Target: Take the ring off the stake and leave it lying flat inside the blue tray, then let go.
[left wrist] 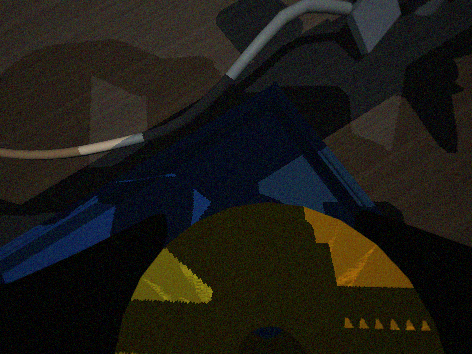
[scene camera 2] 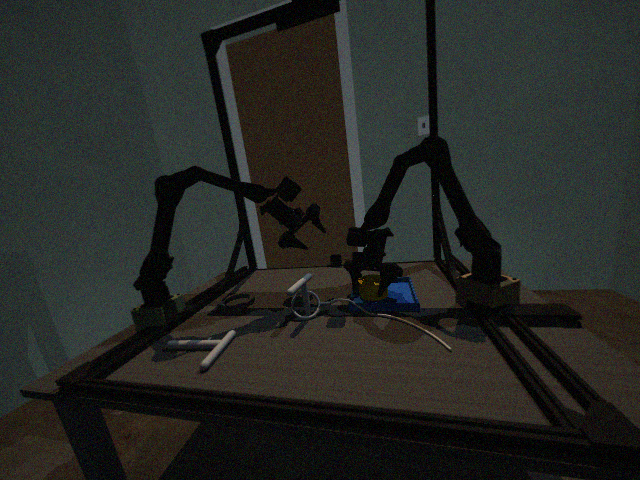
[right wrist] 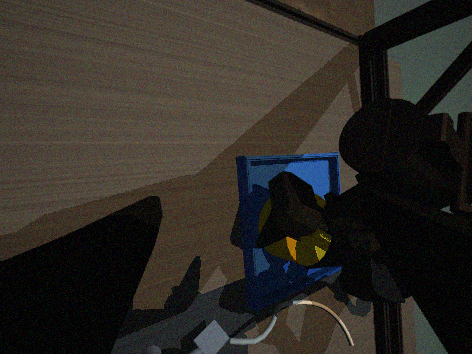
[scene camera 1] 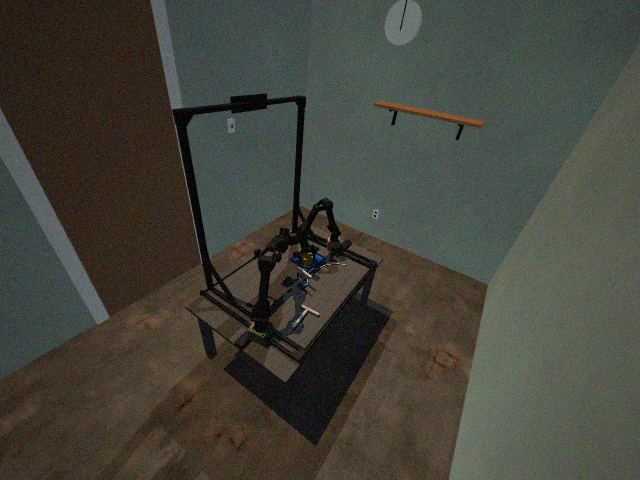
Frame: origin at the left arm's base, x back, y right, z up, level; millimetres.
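Seen in the pictures: left gripper, fingertip midpoint: (left wrist: 260,221) (scene camera 2: 366,294) (right wrist: 282,255) (scene camera 1: 308,263); right gripper, fingertip midpoint: (scene camera 2: 316,241) (right wrist: 261,203); left arm's base, link origin: (scene camera 2: 486,278) (scene camera 1: 334,239); right arm's base, link origin: (scene camera 2: 157,301) (scene camera 1: 260,326).
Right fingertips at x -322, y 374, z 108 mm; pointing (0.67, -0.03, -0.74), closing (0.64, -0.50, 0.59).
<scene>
Offsets run from my right fingertips to a thing's middle. "spot": to the spot under its first point.
The yellow ring {dx +112, dy -160, dz -149 mm} (scene camera 1: 308,258) (scene camera 2: 371,289) (left wrist: 256,274) (right wrist: 305,251) lies inside the blue tray {dx +136, dy -175, dz -169 mm} (scene camera 1: 319,261) (scene camera 2: 405,293) (left wrist: 298,182) (right wrist: 319,168), toward the tray's near end. My left gripper (scene camera 2: 369,273) is open and stands low over the ring, with its fingers on either side of it. In the right wrist view one dark finger covers part of the ring. My right gripper (scene camera 2: 307,232) is open and empty, held high above the middle of the table, left of the tray.
A white rod on a grey block (scene camera 2: 299,284) (right wrist: 211,338) stands left of the tray with a grey hoop {spot: dx -105, dy -143, dz -154 mm} (scene camera 2: 307,305). A curved cable (scene camera 2: 413,327) (left wrist: 256,49) (right wrist: 333,312) runs in front of the tray. A white T-piece {dx -417, dy -150, dz -170 mm} (scene camera 2: 209,346) (scene camera 1: 308,311) and a dark ring {dx -302, dy +76, dz -173 mm} (scene camera 2: 237,300) lie at the left.
</scene>
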